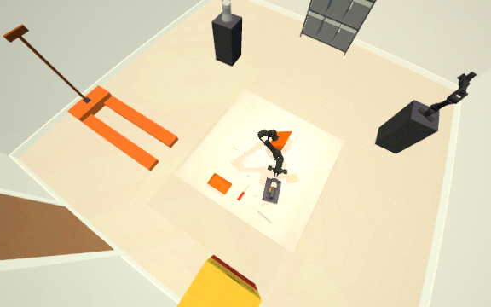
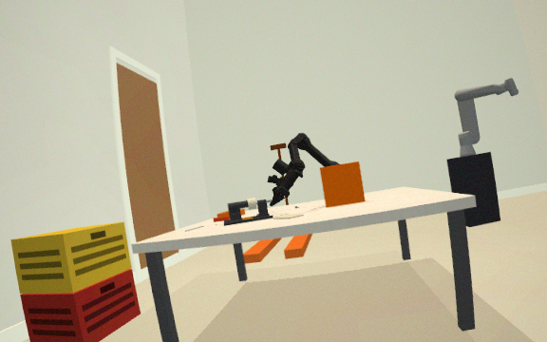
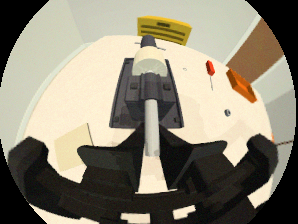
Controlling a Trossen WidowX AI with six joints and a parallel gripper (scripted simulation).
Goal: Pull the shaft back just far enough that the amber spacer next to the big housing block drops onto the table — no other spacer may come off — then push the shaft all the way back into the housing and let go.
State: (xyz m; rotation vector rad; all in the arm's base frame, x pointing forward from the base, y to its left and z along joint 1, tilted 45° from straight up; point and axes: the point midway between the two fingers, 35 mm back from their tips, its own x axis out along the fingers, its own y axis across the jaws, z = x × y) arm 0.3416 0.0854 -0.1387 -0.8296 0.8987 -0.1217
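The grey shaft is 5 cm ahead of my gripper tip, 1 cm to the left of it and 3 cm above it. Round my gripper tip: beige card (9 cm behind, 15 cm to the left, 5 cm below); then white spacer (9 cm ahead, 2 cm to the left, 2 cm above); then dark shaft fixture (12 cm ahead, 3 cm to the left).
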